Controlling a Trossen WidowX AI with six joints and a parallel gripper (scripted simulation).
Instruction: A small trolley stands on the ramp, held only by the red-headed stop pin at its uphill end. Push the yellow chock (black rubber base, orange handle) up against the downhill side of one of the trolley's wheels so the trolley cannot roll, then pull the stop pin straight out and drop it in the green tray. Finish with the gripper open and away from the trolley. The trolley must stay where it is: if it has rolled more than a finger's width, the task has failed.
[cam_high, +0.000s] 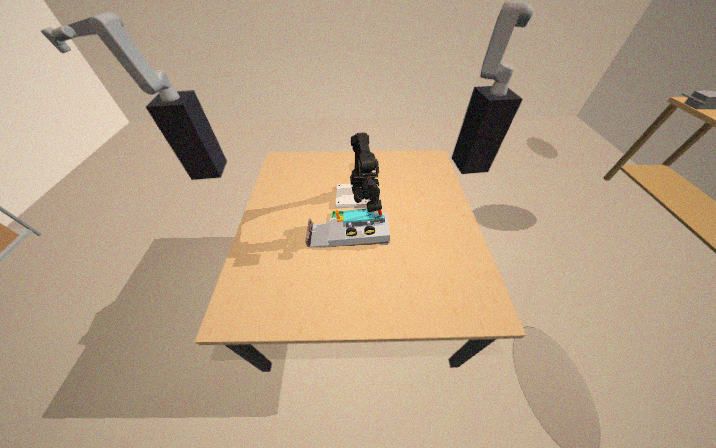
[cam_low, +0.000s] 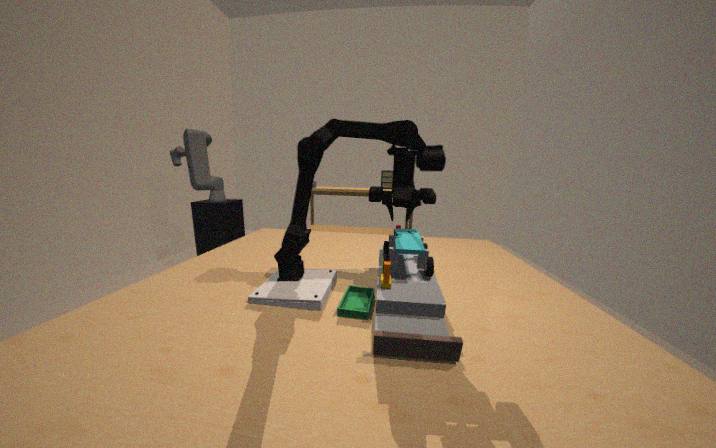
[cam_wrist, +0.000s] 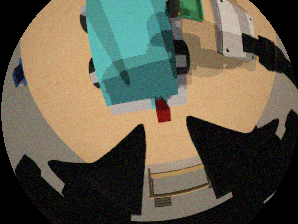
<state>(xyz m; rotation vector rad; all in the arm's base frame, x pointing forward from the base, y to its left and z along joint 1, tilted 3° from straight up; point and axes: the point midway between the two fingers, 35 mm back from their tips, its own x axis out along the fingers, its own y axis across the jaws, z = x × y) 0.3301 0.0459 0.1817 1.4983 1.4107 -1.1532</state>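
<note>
Right now the red-headed stop pin is 50 mm below my gripper tip and 20 mm to the left of it. Round my gripper tip: grey ramp: 140 mm below, 90 mm to the right, 10 mm ahead; then teal trolley: 80 mm to the right, 70 mm below, 10 mm ahead; then yellow chock: 170 mm to the right, 100 mm below, 50 mm behind.
</note>
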